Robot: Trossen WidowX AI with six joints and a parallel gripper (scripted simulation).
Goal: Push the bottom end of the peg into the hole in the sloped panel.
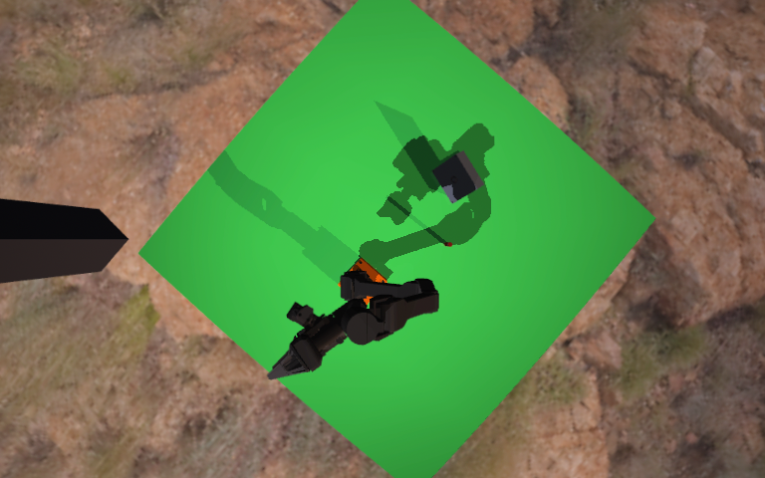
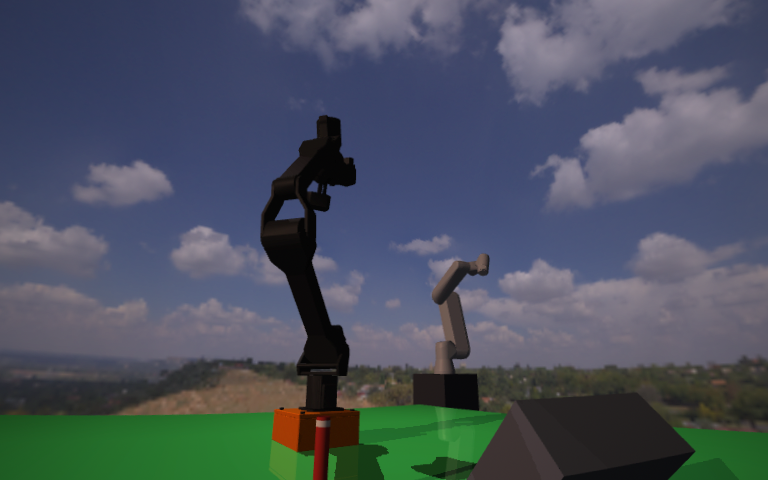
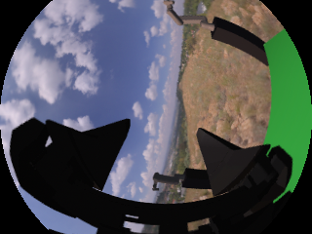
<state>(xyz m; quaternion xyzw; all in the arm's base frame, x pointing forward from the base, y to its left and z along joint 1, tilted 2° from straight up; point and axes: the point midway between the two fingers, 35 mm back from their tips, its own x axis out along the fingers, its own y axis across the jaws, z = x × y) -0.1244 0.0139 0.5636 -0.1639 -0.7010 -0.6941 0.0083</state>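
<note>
My gripper tip is now 560 mm above the round red peg, 460 mm short of it and 150 mm to the left of it. The rest, counted from my gripper tip: sloped dark grey panel 640 mm ahead, 570 mm below, 20 mm to the right.
</note>
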